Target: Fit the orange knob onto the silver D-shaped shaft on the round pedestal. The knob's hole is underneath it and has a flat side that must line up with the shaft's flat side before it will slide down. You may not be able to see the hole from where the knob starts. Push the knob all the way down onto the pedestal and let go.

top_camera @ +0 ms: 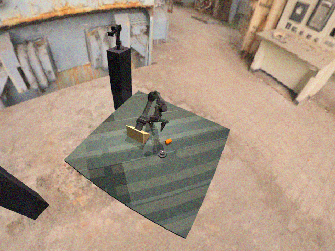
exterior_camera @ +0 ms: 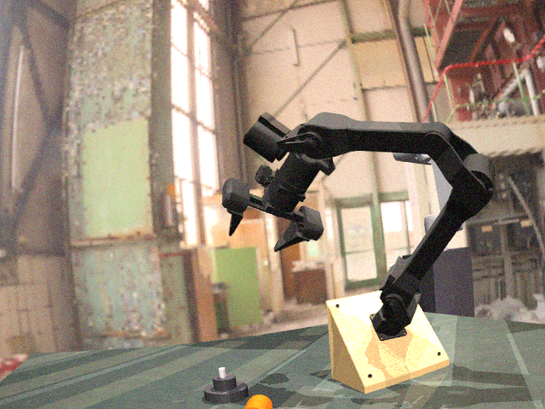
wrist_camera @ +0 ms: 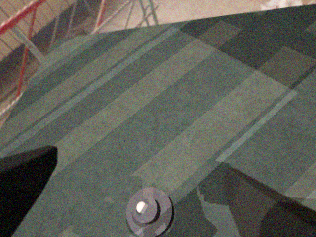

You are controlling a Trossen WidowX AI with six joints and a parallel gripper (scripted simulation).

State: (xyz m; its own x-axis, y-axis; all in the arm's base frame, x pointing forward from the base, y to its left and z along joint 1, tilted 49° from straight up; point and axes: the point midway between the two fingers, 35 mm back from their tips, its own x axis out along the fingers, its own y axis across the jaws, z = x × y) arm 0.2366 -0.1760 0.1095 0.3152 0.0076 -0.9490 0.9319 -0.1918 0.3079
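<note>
The orange knob is 70 mm ahead of my gripper tip, 170 mm to the left of it and 270 mm below it. From my gripper tip the other things lie so: dark round pedestal: 80 mm ahead, 260 mm below.
</note>
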